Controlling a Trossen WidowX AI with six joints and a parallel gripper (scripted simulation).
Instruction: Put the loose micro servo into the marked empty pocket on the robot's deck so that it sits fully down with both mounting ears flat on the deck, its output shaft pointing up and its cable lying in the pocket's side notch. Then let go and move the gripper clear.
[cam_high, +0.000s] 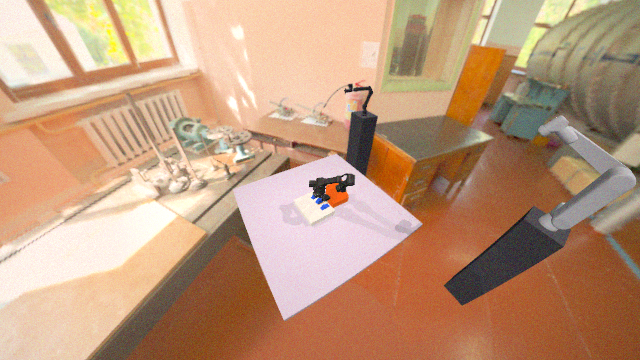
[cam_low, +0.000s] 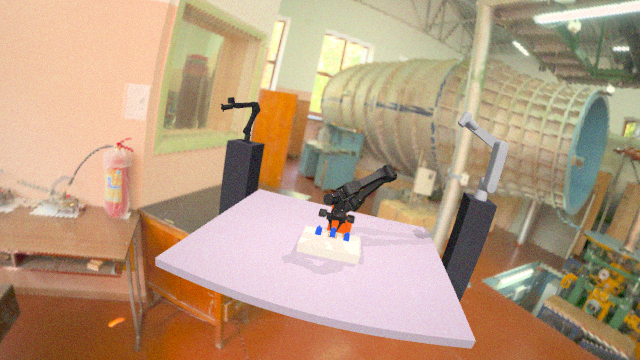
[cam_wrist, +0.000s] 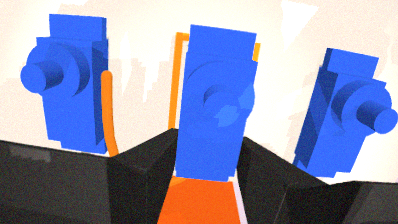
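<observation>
The white robot deck is 12 cm ahead of my gripper tip, 4 cm below it and 2 cm to the left of it.
</observation>
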